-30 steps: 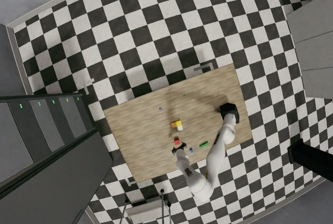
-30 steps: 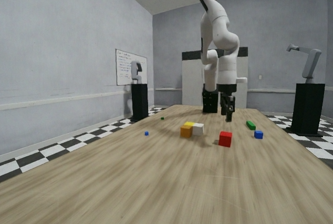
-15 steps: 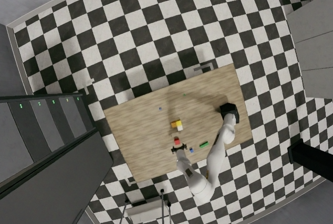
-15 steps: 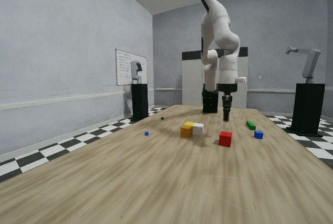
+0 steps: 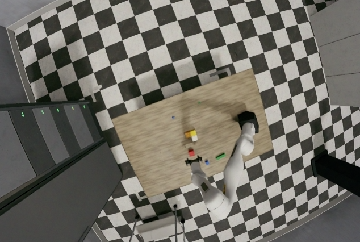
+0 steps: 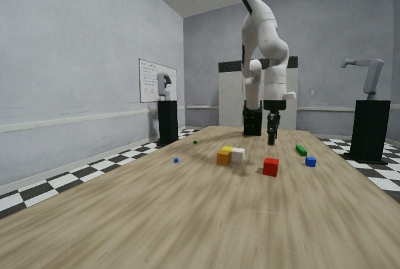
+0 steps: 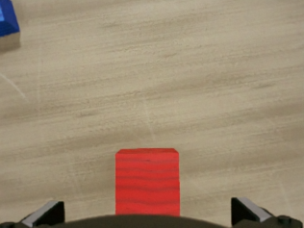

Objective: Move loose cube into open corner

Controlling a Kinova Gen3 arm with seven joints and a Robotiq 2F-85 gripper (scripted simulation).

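Right now my hand is 10 cm above the red cube. The rest, counted from my hand: green block (25 cm behind, 18 cm to the left, 11 cm below).
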